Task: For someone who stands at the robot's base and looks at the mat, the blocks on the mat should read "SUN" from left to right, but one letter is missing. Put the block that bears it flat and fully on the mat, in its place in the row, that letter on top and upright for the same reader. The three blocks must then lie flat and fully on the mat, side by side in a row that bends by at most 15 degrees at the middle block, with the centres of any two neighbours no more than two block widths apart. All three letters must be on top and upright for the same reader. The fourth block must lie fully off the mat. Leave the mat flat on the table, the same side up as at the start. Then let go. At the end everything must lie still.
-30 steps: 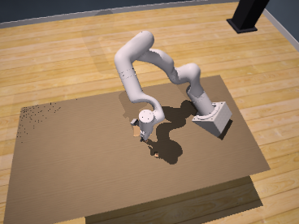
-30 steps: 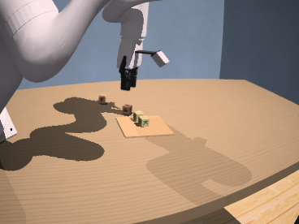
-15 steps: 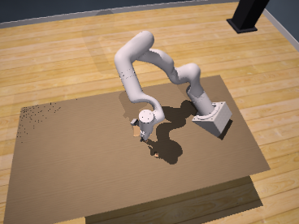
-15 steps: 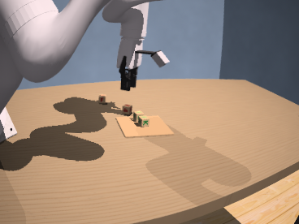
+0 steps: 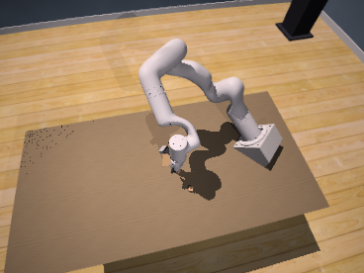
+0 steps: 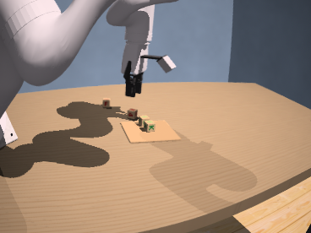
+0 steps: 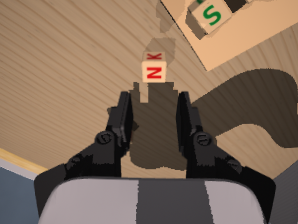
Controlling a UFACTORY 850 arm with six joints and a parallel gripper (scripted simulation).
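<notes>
Now: the N block 80 mm below my hand. Round my hand: tan mat: 120 mm to the right, 90 mm below.
</notes>
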